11 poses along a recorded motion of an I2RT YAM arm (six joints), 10 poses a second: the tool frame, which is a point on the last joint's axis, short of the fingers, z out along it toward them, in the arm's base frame.
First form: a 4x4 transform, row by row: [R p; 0 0 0 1], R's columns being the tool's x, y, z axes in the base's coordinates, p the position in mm. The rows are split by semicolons.
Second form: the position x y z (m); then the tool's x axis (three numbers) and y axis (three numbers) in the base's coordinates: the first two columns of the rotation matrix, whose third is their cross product. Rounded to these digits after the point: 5 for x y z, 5 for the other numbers.
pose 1, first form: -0.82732 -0.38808 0.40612 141.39; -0.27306 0.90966 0.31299 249.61; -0.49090 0.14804 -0.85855 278.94; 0 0 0 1
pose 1, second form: 0.14139 0.24961 0.27894 -0.82732 -0.27306 -0.49090 -0.38808 0.90966 0.14804
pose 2, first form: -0.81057 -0.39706 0.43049 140.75; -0.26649 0.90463 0.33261 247.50; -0.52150 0.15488 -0.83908 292.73; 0 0 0 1
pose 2, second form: 0.14075 0.24750 0.29273 -0.81057 -0.26649 -0.52150 -0.39706 0.90463 0.15488
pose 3, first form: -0.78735 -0.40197 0.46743 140.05; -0.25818 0.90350 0.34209 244.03; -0.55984 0.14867 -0.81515 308.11; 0 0 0 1
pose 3, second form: 0.14005 0.24403 0.30811 -0.78735 -0.25818 -0.55984 -0.40197 0.90350 0.14867
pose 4, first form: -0.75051 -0.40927 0.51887 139.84; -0.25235 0.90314 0.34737 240.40; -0.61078 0.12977 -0.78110 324.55; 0 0 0 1
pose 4, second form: 0.13984 0.24040 0.32455 -0.75051 -0.25235 -0.61078 -0.40927 0.90314 0.12977
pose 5, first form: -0.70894 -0.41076 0.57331 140.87; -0.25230 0.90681 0.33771 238.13; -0.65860 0.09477 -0.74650 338.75; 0 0 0 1
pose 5, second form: 0.14087 0.23813 0.33875 -0.70894 -0.25230 -0.65860 -0.41076 0.90681 0.09477
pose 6, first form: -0.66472 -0.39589 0.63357 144.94; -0.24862 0.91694 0.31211 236.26; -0.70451 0.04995 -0.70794 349.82; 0 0 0 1
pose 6, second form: 0.14494 0.23626 0.34982 -0.66472 -0.24862 -0.70451 -0.39589 0.91694 0.04995
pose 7, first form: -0.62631 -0.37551 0.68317 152.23; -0.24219 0.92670 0.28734 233.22; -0.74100 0.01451 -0.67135 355.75; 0 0 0 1
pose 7, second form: 0.15223 0.23322 0.35575 -0.62631 -0.24219 -0.74100 -0.37551 0.92670 0.01451
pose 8, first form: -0.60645 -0.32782 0.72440 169.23; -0.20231 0.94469 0.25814 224.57; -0.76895 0.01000 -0.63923 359.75; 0 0 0 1
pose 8, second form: 0.16923 0.22457 0.35975 -0.60645 -0.20231 -0.76895 -0.32782 0.94469 0.01000
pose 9, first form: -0.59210 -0.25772 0.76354 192.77; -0.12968 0.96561 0.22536 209.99; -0.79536 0.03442 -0.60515 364.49; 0 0 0 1
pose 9, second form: 0.19277 0.20999 0.36449 -0.59210 -0.12968 -0.79536 -0.25772 0.96561 0.03442
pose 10, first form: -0.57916 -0.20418 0.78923 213.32; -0.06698 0.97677 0.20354 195.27; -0.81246 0.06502 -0.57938 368.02; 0 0 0 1
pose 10, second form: 0.21332 0.19527 0.36802 -0.57916 -0.06698 -0.81246 -0.20418 0.97677 0.06502
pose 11, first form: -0.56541 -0.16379 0.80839 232.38; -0.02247 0.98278 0.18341 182.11; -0.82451 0.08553 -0.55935 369.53; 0 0 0 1
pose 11, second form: 0.23238 0.18211 0.36953 -0.56541 -0.02247 -0.82451 -0.16379 0.98278 0.08553
